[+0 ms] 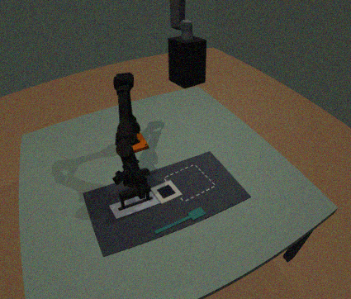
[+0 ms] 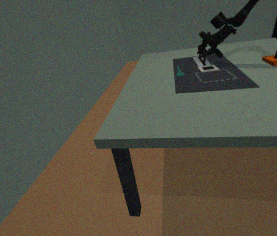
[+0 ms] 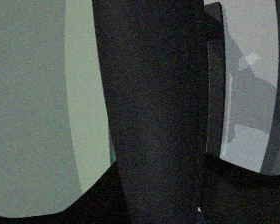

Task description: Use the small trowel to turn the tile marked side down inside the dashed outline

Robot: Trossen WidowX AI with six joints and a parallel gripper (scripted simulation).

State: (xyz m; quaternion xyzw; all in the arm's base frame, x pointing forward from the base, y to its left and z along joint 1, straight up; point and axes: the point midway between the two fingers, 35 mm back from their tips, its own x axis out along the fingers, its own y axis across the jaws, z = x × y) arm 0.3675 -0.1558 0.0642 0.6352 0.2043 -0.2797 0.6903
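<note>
Right now the dark mat is 10 cm to the left of my gripper tip and 8 cm below it. Also, from my gripper tip: white tile: 12 cm to the left, 5 cm below, 2 cm behind; then teal trowel: 14 cm ahead, 10 cm to the left, 5 cm below.
</note>
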